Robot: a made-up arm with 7 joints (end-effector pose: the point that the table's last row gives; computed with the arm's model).
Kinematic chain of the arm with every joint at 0, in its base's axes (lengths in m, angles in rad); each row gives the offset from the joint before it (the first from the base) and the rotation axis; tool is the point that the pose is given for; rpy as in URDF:
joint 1: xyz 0 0 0.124 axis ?
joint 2: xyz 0 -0.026 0.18 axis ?
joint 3: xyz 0 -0.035 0.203 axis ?
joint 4: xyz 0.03 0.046 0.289 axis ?
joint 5: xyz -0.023 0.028 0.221 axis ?
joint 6: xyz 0 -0.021 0.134 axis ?
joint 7: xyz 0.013 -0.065 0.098 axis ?
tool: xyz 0 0 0 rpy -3.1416 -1.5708 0
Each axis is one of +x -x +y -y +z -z.
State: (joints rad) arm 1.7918 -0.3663 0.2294 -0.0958 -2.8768 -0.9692 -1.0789
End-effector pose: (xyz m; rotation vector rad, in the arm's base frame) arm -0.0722 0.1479 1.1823 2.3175 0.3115 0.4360
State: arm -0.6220 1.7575 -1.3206 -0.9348 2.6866 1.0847 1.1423
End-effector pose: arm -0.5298 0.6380 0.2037 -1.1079 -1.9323 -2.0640
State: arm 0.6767 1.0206 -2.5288 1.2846 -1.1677 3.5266 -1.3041
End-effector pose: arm -0.3765 -0.5854 0.4783 0.2682 0.4485 0.3243
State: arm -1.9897 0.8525 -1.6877 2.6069 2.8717 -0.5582 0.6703
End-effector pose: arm -0.3385 0.1770 0.5073 0.0089 -1.0461 -2.4225
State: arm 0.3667 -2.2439 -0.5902 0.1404 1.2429 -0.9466 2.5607
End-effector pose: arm 0.5336 0.1518 -0.4108 0.6139 -1.2543 -0.8972
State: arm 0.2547 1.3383 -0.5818 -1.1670 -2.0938 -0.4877 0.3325
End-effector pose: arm -0.6421 0.0663 0.1245 0.7962 1.7623 -0.4009
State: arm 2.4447 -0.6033 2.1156 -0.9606 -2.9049 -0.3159 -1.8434
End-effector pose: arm -0.0418 0.6409 0.8206 -0.3785 2.8473 -0.1587
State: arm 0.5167 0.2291 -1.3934 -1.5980 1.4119 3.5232 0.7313
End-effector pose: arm -0.1623 0.1162 0.8500 1.4617 -1.2345 0.3310
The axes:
joint 1: +z
joint 2: -y
joint 3: +z
joint 4: +y
joint 5: +z
joint 6: -y
joint 7: +x

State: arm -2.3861 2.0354 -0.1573 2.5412 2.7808 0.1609 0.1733
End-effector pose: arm 0.2025 0.1261 0.5209 -1.1308 -0.1485 -2.2367
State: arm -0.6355 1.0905 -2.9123 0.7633 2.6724 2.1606 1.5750
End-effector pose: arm -0.7116 0.2266 0.3562 1.6264 -2.2388 -1.0400
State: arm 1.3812 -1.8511 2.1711 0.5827 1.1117 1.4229 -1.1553
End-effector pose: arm -0.0194 0.8194 0.1782 -1.3731 0.2489 0.7261
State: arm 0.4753 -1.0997 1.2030 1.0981 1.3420 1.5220 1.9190
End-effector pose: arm 0.4397 0.5397 0.4337 -0.3930 2.0006 1.8788
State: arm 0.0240 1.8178 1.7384 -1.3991 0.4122 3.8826 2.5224
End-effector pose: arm -0.5808 -0.3039 0.1770 -1.3627 -0.2443 -1.7796
